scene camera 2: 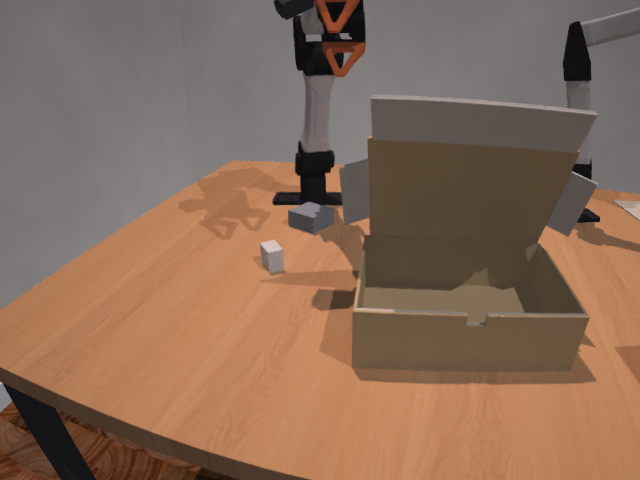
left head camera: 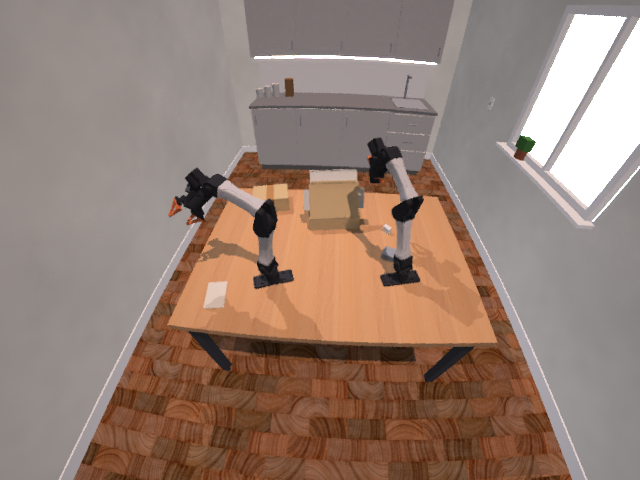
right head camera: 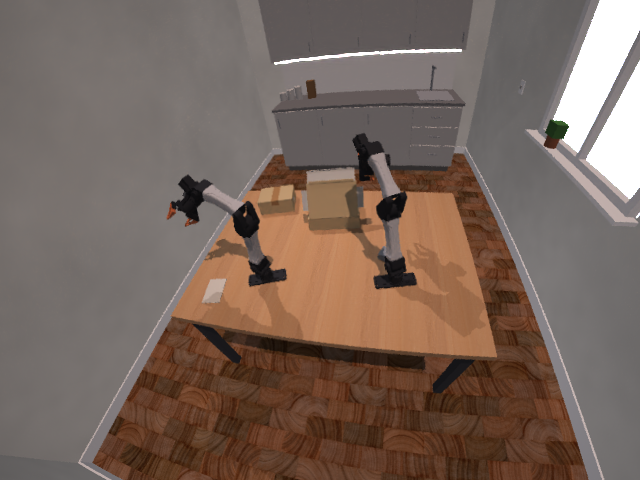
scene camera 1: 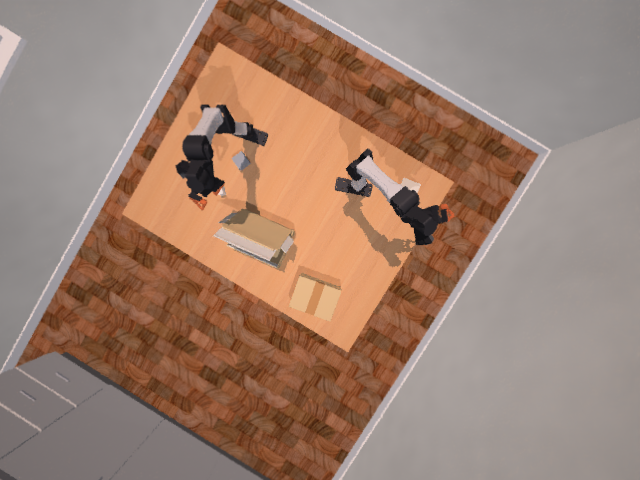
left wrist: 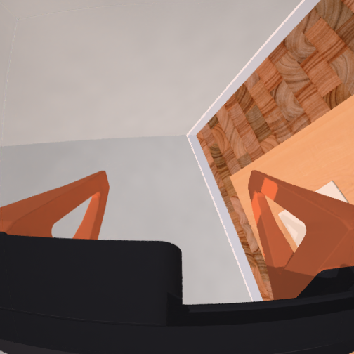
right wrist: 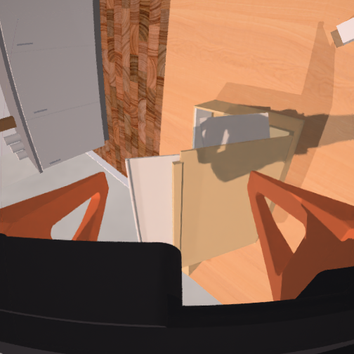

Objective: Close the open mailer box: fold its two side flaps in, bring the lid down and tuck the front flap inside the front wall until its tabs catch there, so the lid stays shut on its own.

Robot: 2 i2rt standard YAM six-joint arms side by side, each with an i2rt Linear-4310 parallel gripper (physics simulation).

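Places are measured from the left arm's base along level axes (x right, y back, z down), in metres.
Pixels of known places: left gripper, fingertip midpoint: (left head camera: pixel 178 220) (right head camera: pixel 176 222) (scene camera 1: pixel 442 218); right gripper, fingertip midpoint: (scene camera 2: pixel 336 55) (left head camera: pixel 372 173) (right head camera: pixel 365 171) (scene camera 1: pixel 208 202); left arm's base, link origin: (left head camera: pixel 273 279) (right head camera: pixel 267 277) (scene camera 1: pixel 353 187); right arm's base, link origin: (scene camera 2: pixel 313 200) (left head camera: pixel 400 278) (right head camera: pixel 394 281) (scene camera 1: pixel 249 134).
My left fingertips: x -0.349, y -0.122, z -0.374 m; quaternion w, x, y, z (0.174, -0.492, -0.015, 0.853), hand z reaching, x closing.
Ahead of a thing's pixels: the offset from my left fingertips to its top centre. "spot": to the spot under its first point.
The mailer box @[dx +0.778, dy -0.253, dz +0.286 m] (left head camera: pixel 333 223) (right head camera: pixel 333 223) (scene camera 2: pixel 413 338) stands open, its inside empty. Its lid @[spot: dx +0.764, dy -0.203, dz +0.183 m] (scene camera 1: pixel 258 229) (scene camera 2: pixel 465 191) (right wrist: pixel 230 200) is raised and tilted back in scene camera 2. The front flap @[spot: dx +0.789, dy -0.275, dz +0.077 m] (scene camera 2: pixel 480 121) (right wrist: pixel 152 195) extends from the lid's upper edge. The two side flaps (scene camera 2: pixel 356 191) (scene camera 2: pixel 572 204) stick outward. The front wall has a notch in its rim. My right gripper (scene camera 1: pixel 211 198) (scene camera 2: pixel 338 51) (right wrist: pixel 177 179) is open and empty, high beside the box. My left gripper (left head camera: pixel 181 219) (right head camera: pixel 178 222) (left wrist: pixel 178 178) is open and empty, far from the box beyond the table's left edge.
A taped carton @[dx +0.430, dy -0.497, dz +0.271 m] (left head camera: pixel 271 197) (right head camera: pixel 277 200) (scene camera 1: pixel 315 297) stands near the mailer box. A small white block @[dx +1.056, dy -0.045, dz +0.334 m] (left head camera: pixel 387 228) (scene camera 2: pixel 272 256) and a grey block @[dx +0.980, dy +0.136, dz +0.338 m] (scene camera 1: pixel 240 160) (scene camera 2: pixel 310 218) lie on the right arm's side. A white card @[dx +0.059, dy +0.145, dz +0.369 m] (left head camera: pixel 215 295) (right head camera: pixel 214 290) lies near the left arm's base.
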